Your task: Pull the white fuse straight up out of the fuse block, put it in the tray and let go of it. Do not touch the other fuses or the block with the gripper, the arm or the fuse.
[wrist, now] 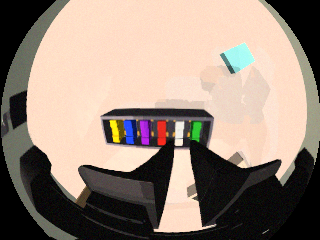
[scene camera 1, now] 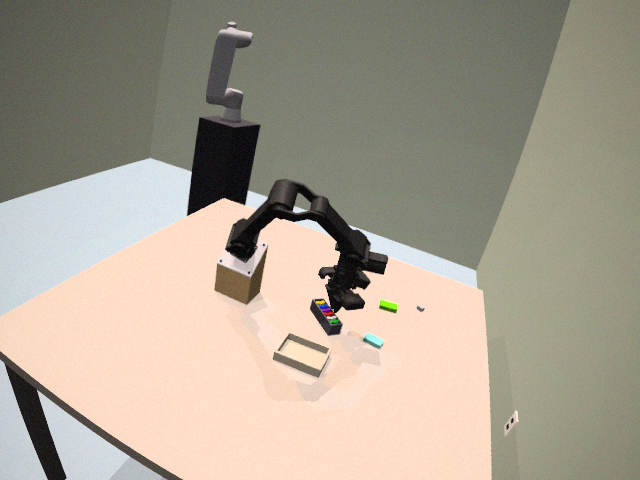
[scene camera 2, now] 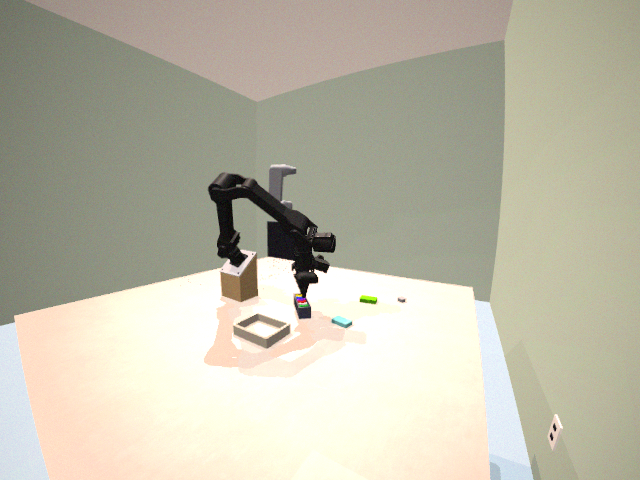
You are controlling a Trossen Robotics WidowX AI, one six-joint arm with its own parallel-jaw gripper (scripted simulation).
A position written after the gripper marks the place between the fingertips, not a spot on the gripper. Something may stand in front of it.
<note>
In view: the gripper [scene camera 1: 333, 310] and a grey tray [scene camera 1: 303, 354].
The gripper also shows in the wrist view [wrist: 182, 144] and in scene camera 2 [scene camera 2: 303, 296]. The grey tray also shows in scene camera 2 [scene camera 2: 262, 330].
</note>
